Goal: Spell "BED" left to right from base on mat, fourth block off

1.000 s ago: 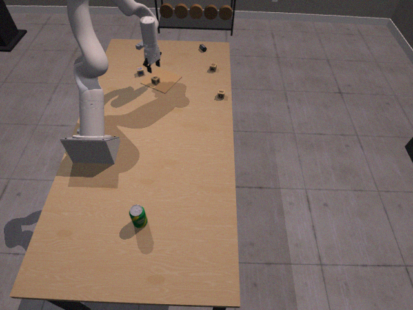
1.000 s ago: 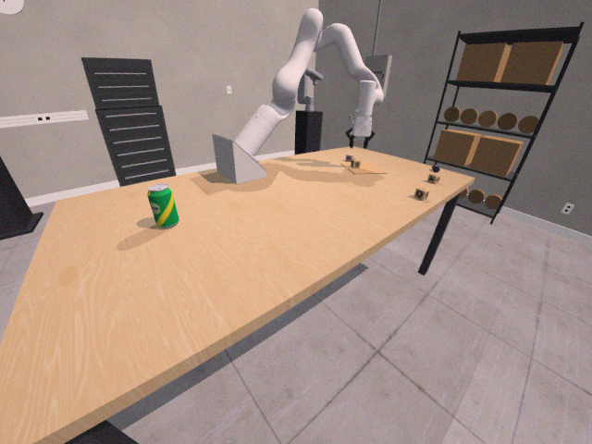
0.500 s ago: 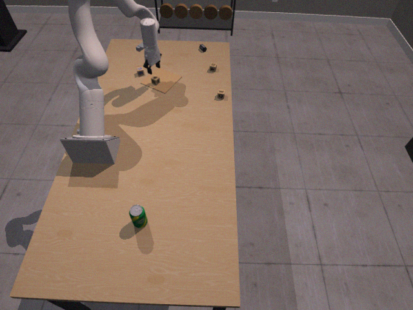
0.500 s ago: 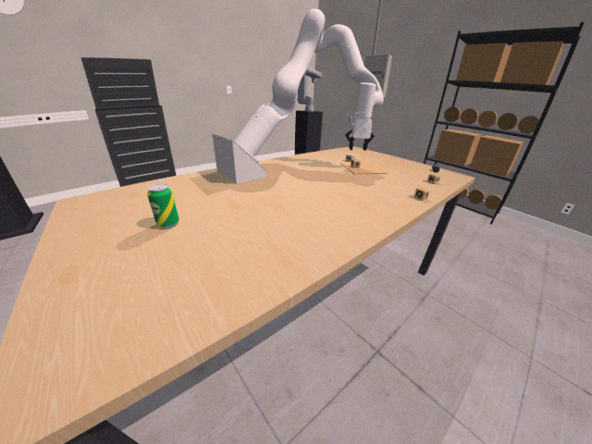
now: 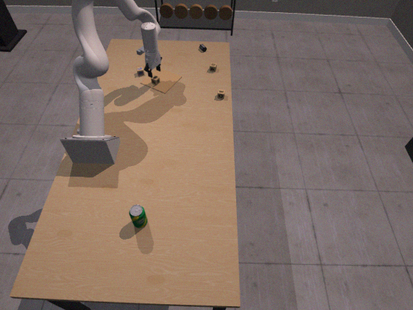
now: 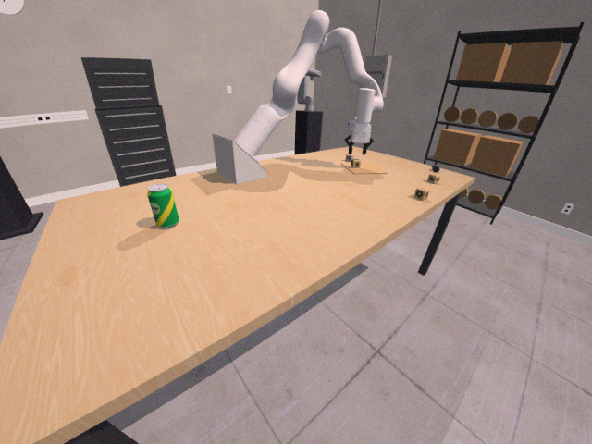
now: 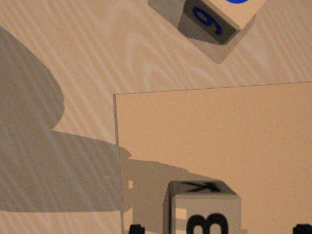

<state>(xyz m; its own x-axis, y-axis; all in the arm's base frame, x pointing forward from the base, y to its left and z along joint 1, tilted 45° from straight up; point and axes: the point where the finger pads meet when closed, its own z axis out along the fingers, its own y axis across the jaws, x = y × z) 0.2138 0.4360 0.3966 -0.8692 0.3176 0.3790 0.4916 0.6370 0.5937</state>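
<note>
My gripper is now 90 mm above the tan mat, 40 mm to the right of it and 30 mm short of it. Also, from my hand: green can (980 mm to the right, 100 mm ahead, 30 mm below); then wooden letter block (370 mm ahead, 180 mm to the left, 70 mm below); then small dark object (430 mm to the left, 280 mm ahead, 70 mm below).
</note>
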